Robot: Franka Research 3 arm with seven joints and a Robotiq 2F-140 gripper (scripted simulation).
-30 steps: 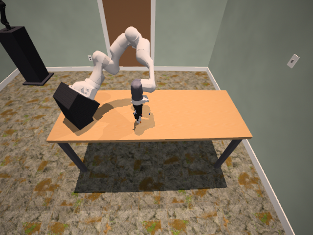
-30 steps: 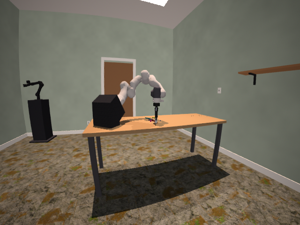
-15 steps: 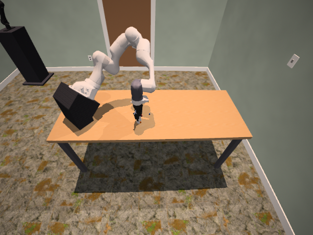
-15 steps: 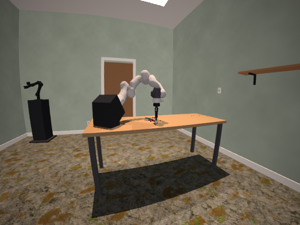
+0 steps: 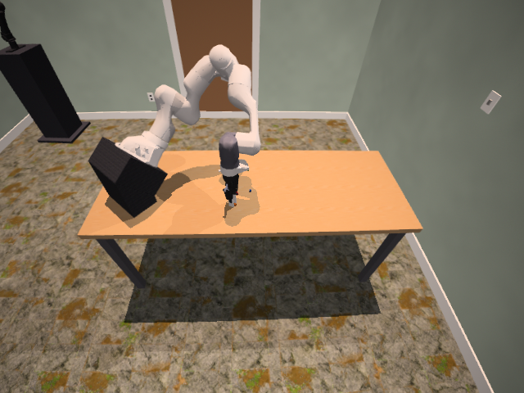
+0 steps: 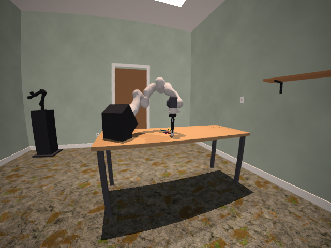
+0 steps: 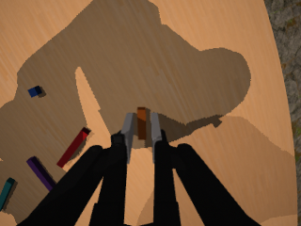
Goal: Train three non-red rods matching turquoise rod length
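The orange rod lies 3 cm below my hand. Also, from my hand: blue rod 10 cm to the left, 9 cm ahead, 3 cm below; magenta rod 10 cm to the left, 4 cm behind, 3 cm below; red rod 10 cm to the left, 3 cm below.
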